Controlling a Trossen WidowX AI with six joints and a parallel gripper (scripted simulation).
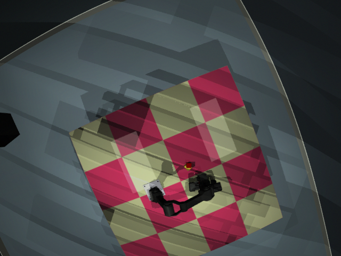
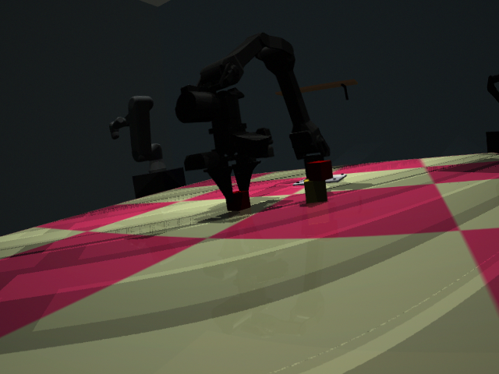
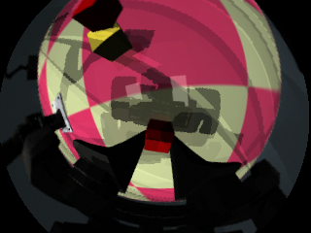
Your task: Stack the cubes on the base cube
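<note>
The yellow base cube is 2 cm behind my gripper tip and 15 cm to the left of it.
</note>
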